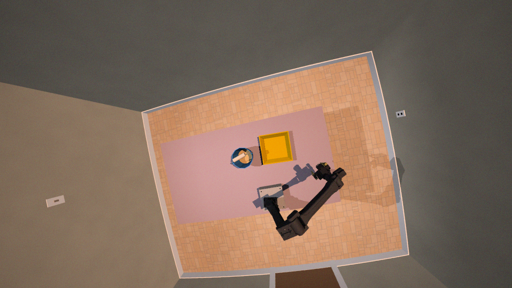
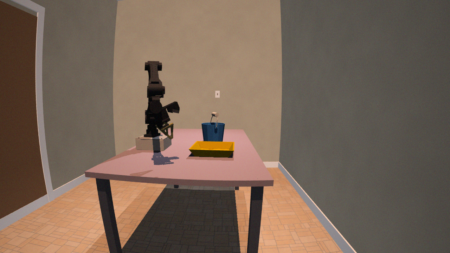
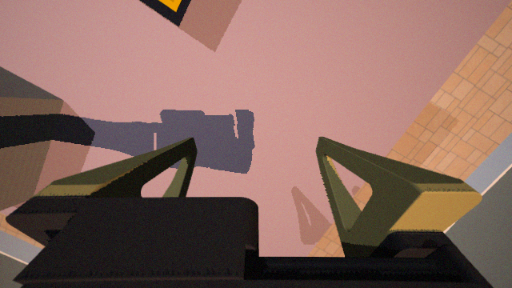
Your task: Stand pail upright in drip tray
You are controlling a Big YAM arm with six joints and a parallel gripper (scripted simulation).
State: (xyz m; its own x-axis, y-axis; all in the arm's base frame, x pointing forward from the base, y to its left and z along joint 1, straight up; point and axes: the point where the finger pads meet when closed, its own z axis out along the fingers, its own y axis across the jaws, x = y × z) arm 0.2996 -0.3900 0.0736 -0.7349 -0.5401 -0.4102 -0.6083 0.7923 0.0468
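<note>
The pail handle is 600 mm to the left of my hand, 130 mm ahead of it and 40 mm above it. The rest, counted from my hand: blue pail: 600 mm to the left, 120 mm ahead, 20 mm below; yellow drip tray: 310 mm to the left, 170 mm ahead, 140 mm below.
</note>
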